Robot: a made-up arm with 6 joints. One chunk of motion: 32 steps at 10 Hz.
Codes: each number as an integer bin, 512 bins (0 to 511) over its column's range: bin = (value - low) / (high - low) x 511, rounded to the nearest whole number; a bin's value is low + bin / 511 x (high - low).
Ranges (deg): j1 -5..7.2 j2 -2..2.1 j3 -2.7..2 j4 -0.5..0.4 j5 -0.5..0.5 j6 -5.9..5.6
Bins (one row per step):
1: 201 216 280 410 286 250
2: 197 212 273 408 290 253
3: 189 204 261 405 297 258
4: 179 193 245 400 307 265
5: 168 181 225 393 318 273
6: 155 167 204 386 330 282
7: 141 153 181 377 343 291
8: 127 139 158 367 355 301
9: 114 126 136 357 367 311
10: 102 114 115 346 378 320
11: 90 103 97 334 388 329
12: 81 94 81 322 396 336
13: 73 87 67 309 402 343
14: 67 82 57 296 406 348
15: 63 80 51 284 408 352
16: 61 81 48 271 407 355
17: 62 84 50 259 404 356
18: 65 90 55 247 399 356
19: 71 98 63 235 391 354
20: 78 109 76 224 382 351
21: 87 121 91 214 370 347
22: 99 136 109 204 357 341
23: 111 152 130 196 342 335
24: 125 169 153 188 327 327
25: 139 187 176 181 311 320
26: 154 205 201 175 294 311
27: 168 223 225 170 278 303
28: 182 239 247 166 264 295
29: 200 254 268 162 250 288
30: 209 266 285 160 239 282
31: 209 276 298 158 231 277
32: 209 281 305 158 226 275
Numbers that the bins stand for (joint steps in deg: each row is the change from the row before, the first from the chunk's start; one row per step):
1: -0.201 -0.267 -0.125 0.222 0.060 -0.274
2: -0.297 -0.299 -0.189 0.219 0.068 -0.206
3: -0.488 -0.363 -0.299 0.213 0.081 -0.094
4: -0.726 -0.451 -0.447 0.205 0.101 0.064
5: -0.989 -0.548 -0.631 0.192 0.122 0.244
6: -1.299 -0.660 -0.824 0.180 0.146 0.446
7: -1.634 -0.772 -1.035 0.164 0.171 0.649
8: -1.968 -0.885 -1.247 0.146 0.195 0.874
9: -2.278 -0.989 -1.449 0.129 0.218 1.099
10: -2.565 -1.085 -1.642 0.109 0.240 1.302
11: -2.851 -1.174 -1.808 0.088 0.259 1.504
12: -3.066 -1.246 -1.955 0.067 0.275 1.662
13: -3.257 -1.302 -2.084 0.044 0.287 1.819
14: -3.400 -1.342 -2.176 0.021 0.295 1.932
15: -3.496 -1.358 -2.231 0.000 0.298 2.022
16: -3.544 -1.350 -2.259 -0.023 0.296 2.089
17: -3.520 -1.326 -2.240 -0.044 0.291 2.112
18: -3.448 -1.278 -2.194 -0.065 0.281 2.112
19: -3.305 -1.214 -2.121 -0.086 0.265 2.067
20: -3.138 -1.125 -2.001 -0.105 0.248 1.999
21: -2.923 -1.029 -1.863 -0.123 0.224 1.909
22: -2.636 -0.909 -1.697 -0.141 0.199 1.774
23: -2.350 -0.780 -1.504 -0.155 0.169 1.639
24: -2.016 -0.644 -1.293 -0.169 0.140 1.459
25: -1.681 -0.500 -1.081 -0.181 0.109 1.302
26: -1.323 -0.355 -0.851 -0.192 0.075 1.099
27: -0.989 -0.211 -0.631 -0.201 0.044 0.919
28: -0.655 -0.082 -0.428 -0.208 0.017 0.739
29: -0.225 0.038 -0.235 -0.215 -0.011 0.581
30: -0.010 0.134 -0.079 -0.218 -0.032 0.446
31: -0.010 0.214 0.041 -0.222 -0.048 0.334
32: -0.010 0.255 0.105 -0.222 -0.058 0.289

